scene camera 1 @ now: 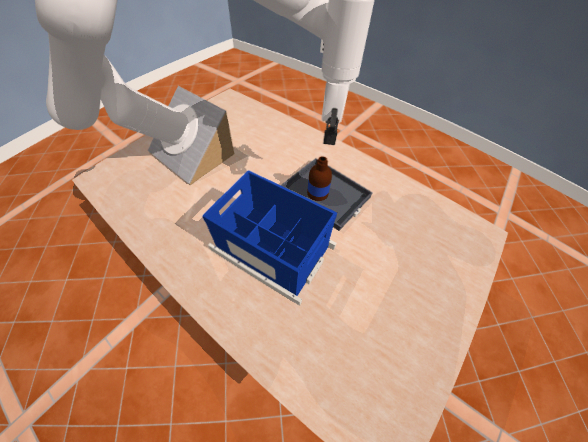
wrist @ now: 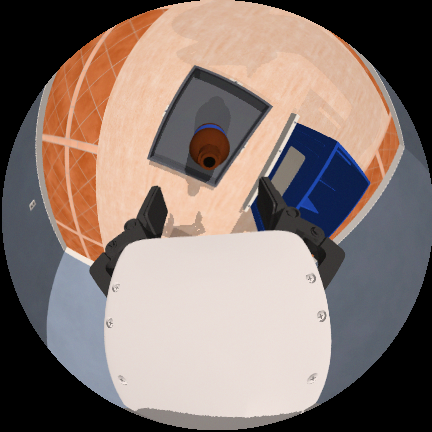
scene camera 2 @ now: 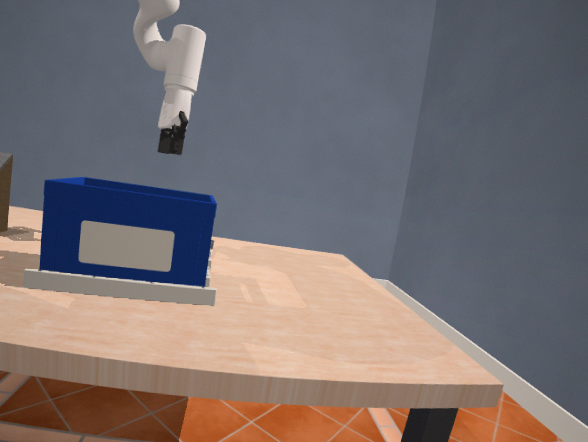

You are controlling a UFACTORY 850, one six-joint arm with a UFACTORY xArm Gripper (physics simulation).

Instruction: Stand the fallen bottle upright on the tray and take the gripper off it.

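A brown bottle [scene camera 1: 320,180] [wrist: 209,142] with a blue band stands upright on the dark grey tray [scene camera 1: 358,202] [wrist: 172,112]. It stands inside the tray's rim, towards the side nearer the arm's base. My gripper [scene camera 1: 330,143] [scene camera 2: 170,152] [wrist: 209,193] is open, with nothing between its fingers. It hangs above the bottle's mouth, clearly apart from it. In scene camera 2 the bottle and the tray do not show; the blue crate stands in front of that area.
A blue crate [scene camera 1: 260,259] [scene camera 2: 60,225] [wrist: 285,200] with inner dividers stands beside the tray, with pale strips [scene camera 1: 252,272] [scene camera 2: 120,291] [wrist: 272,162] along its base. The arm's wedge-shaped mount [scene camera 1: 218,150] stands on the wooden table [scene camera 1: 400,310] [scene camera 2: 300,340] [wrist: 135,100].
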